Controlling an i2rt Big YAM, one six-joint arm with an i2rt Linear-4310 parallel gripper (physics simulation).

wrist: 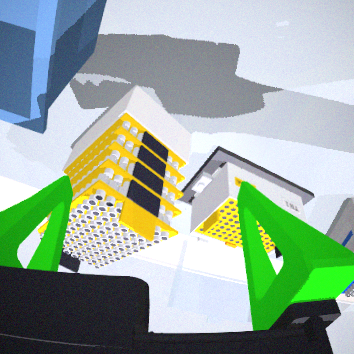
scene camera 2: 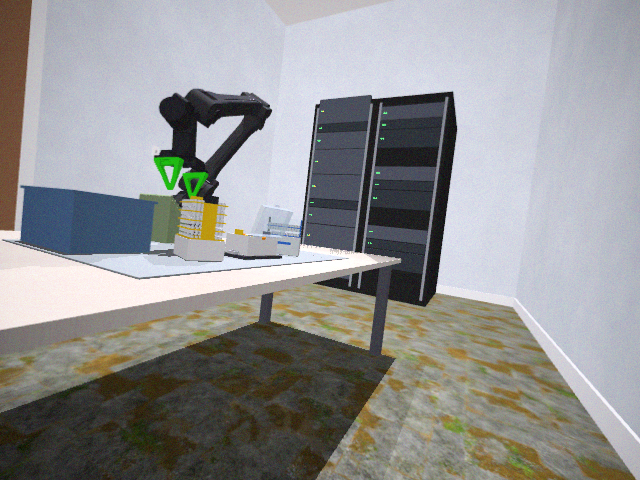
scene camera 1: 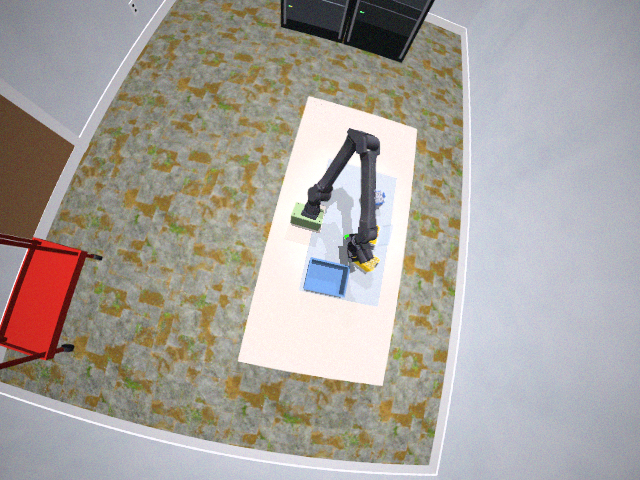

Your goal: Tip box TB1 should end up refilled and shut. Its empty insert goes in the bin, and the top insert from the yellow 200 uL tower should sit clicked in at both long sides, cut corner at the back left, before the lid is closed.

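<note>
My gripper (scene camera 2: pixel 181 192) (wrist: pixel 154 186) is open, with nothing between its green fingers. It hangs just above the yellow tower, and in the wrist view the tower shows between the fingers, nearer the left one. The yellow tower (scene camera 1: pixel 368 264) (scene camera 2: pixel 201 219) (wrist: pixel 110 230) stands upright on a white base, with several yellow inserts full of tips stacked up. Tip box TB1 (scene camera 2: pixel 250 245) (wrist: pixel 260 192) stands beside it; its yellow insert (wrist: pixel 220 227) shows open holes without tips. Its clear lid (scene camera 2: pixel 273 215) stands raised. The blue bin (scene camera 1: pixel 325 277) (scene camera 2: pixel 87 222) (wrist: pixel 20 65) is open-topped; its floor shows no insert.
A green block (scene camera 1: pixel 306 221) (scene camera 2: pixel 161 219) stands under the arm's base. A rack with blue parts (scene camera 1: pixel 379 197) (scene camera 2: pixel 286 227) stands beyond the tip box. A pale mat (scene camera 1: pixel 364 294) lies under the bin and tower. Black server cabinets (scene camera 2: pixel 343 178) and a red cart (scene camera 1: pixel 43 297) stand off the table.
</note>
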